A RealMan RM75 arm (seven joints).
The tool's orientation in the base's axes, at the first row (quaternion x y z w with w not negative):
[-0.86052 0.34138 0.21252 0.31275]
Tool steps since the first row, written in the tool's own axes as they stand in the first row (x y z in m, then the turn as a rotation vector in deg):
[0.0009 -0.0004 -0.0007 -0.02 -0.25 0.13]
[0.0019 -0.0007 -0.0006 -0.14 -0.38 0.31]
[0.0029 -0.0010 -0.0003 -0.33 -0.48 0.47]
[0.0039 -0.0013 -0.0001 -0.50 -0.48 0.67]
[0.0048 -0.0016 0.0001 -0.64 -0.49 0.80]
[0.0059 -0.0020 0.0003 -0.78 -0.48 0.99]
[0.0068 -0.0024 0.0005 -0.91 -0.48 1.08]
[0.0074 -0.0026 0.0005 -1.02 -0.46 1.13]
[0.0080 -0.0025 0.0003 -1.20 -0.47 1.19]
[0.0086 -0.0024 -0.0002 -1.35 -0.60 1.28]
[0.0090 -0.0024 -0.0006 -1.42 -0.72 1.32]
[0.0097 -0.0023 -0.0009 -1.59 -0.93 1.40]
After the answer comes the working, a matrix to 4 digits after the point.
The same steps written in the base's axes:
[0.0010 -0.0007 0.0001 0.15 0.24 0.02]
[0.0019 -0.0009 -0.0004 0.13 0.49 0.01]
[0.0027 -0.0010 -0.0011 0.05 0.75 0.04]
[0.0036 -0.0011 -0.0017 -0.09 0.96 0.00]
[0.0044 -0.0012 -0.0022 -0.20 1.12 -0.01]
[0.0054 -0.0013 -0.0028 -0.33 1.31 -0.07]
[0.0063 -0.0014 -0.0034 -0.43 1.43 -0.06]
[0.0068 -0.0015 -0.0036 -0.53 1.50 -0.04]
[0.0072 -0.0020 -0.0039 -0.65 1.63 0.03]
[0.0076 -0.0027 -0.0039 -0.68 1.83 0.10]
[0.0079 -0.0031 -0.0038 -0.64 1.96 0.16]
[0.0084 -0.0037 -0.0041 -0.62 2.21 0.29]

The tool's axes in the first row as the columns of a matrix, in the base's axes (rounded; the answer above uses it unrounded):
[0.6766 -0.7205 -0.1522]
[-0.4546 -0.5713 0.6833]
[-0.5793 -0.3932 -0.7140]

